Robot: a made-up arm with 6 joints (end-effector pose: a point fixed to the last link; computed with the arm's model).
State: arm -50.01 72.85 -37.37 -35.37 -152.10 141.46
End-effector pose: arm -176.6 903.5 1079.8 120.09 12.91 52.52
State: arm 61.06 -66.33 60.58 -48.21 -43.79 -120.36
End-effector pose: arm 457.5 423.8 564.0 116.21 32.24 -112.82
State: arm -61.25 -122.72 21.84 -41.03 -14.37 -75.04
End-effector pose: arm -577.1 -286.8 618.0 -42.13 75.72 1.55
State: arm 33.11 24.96 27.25 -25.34 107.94 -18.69
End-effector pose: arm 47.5 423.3 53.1 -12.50 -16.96 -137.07
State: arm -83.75 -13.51 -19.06 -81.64 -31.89 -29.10
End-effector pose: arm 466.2 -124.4 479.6 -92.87 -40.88 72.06
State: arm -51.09 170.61 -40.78 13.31 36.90 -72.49
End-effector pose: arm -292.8 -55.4 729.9 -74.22 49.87 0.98
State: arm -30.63 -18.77 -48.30 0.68 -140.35 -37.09
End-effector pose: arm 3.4 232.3 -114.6 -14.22 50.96 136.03
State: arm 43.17 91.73 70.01 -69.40 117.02 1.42
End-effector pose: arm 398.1 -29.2 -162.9 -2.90 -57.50 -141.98
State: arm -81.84 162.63 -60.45 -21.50 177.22 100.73
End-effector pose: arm -955.3 -461.5 1155.1 -118.99 -33.55 -90.79
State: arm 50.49 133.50 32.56 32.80 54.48 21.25
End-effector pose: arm 735.0 48.0 320.4 25.02 -76.28 -29.91
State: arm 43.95 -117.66 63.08 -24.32 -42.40 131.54
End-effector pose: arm -383.6 170.8 550.8 69.16 10.23 152.43
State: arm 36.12 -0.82 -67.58 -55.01 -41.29 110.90
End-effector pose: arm -87.0 66.2 1012.8 86.95 -145.77 53.16
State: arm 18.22 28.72 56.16 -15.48 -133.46 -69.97
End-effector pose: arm -74.3 671.7 615.6 103.30 13.18 104.03
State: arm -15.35 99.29 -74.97 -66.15 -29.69 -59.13
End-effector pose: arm -38.9 -351.3 931.9 -37.82 -146.69 -70.19
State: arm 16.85 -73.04 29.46 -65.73 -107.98 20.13
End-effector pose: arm -750.4 90.2 312.3 70.45 78.16 127.40
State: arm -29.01 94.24 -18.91 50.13 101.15 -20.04
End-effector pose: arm 67.5 650.5 389.6 112.39 -43.25 -15.13
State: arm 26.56 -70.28 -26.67 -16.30 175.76 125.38
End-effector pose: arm 191.0 1022.9 176.7 -56.35 -90.85 135.09
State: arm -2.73 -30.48 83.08 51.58 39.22 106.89
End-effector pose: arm -274.6 -311.2 1072.9 82.35 124.80 88.83
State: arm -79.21 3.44 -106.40 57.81 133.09 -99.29
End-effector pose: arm -14.0 -226.6 184.3 134.77 -85.86 -61.85
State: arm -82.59 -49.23 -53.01 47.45 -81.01 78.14
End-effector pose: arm 59.8 415.9 165.6 90.19 37.10 -127.94
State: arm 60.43 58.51 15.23 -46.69 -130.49 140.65
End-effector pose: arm 946.7 -465.7 810.5 147.07 -72.91 -56.97
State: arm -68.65 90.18 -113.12 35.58 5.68 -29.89
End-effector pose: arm -248.0 139.3 958.3 -51.09 147.55 -11.60
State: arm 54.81 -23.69 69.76 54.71 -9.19 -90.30
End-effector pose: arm 441.7 -134.1 420.7 -89.34 14.47 120.90
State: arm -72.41 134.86 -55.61 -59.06 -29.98 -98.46
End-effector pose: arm -285.1 -198.9 992.7 -61.97 134.92 12.68
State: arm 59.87 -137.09 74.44 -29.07 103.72 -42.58
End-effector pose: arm 322.5 -313.7 990.8 -26.50 145.81 7.46
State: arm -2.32 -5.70 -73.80 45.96 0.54 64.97
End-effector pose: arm 89.5 -308.4 184.4 -58.66 -6.85 5.55
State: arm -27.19 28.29 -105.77 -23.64 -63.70 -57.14
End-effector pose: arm 392.7 160.4 960.7 -62.73 -95.46 37.61
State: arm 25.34 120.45 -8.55 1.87 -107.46 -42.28
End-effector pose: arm 616.6 304.4 1009.6 -74.53 -64.93 68.80
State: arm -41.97 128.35 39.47 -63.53 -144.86 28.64
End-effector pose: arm 403.3 788.1 1072.1 -158.72 -36.99 76.24
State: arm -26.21 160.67 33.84 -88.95 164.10 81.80
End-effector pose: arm 465.5 655.6 1553.6 149.41 -27.40 -14.27
